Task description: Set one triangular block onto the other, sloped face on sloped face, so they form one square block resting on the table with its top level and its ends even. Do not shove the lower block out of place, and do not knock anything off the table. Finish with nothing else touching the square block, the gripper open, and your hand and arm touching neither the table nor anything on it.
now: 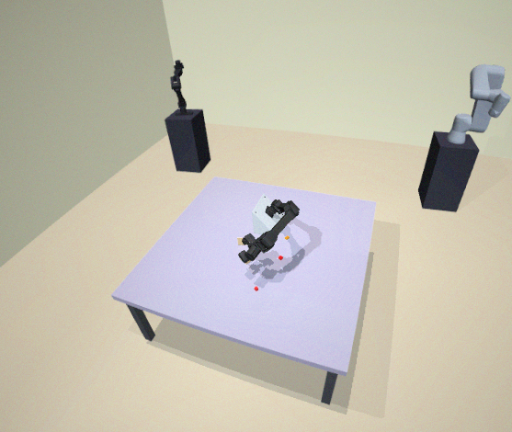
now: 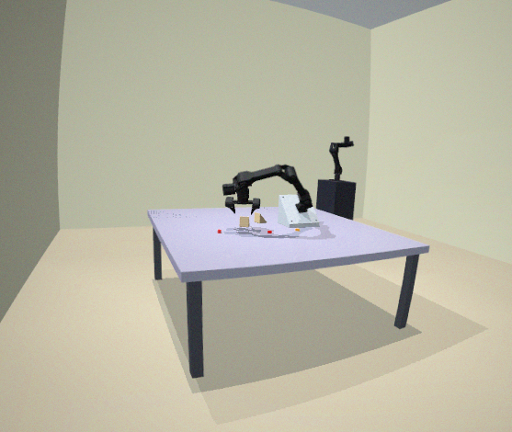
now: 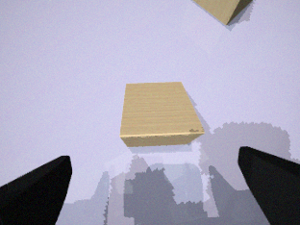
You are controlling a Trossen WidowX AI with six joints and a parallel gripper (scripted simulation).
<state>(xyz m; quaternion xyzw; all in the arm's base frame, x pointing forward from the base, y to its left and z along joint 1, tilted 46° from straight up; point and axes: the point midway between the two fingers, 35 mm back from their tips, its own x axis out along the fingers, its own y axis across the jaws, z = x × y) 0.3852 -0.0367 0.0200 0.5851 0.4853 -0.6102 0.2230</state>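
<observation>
Right now the tan triangular block is 6 cm below my gripper tip, 2 cm to the right of it and 2 cm behind it. Round my gripper tip: small orange piece: 26 cm behind, 16 cm to the left, 7 cm below.
</observation>
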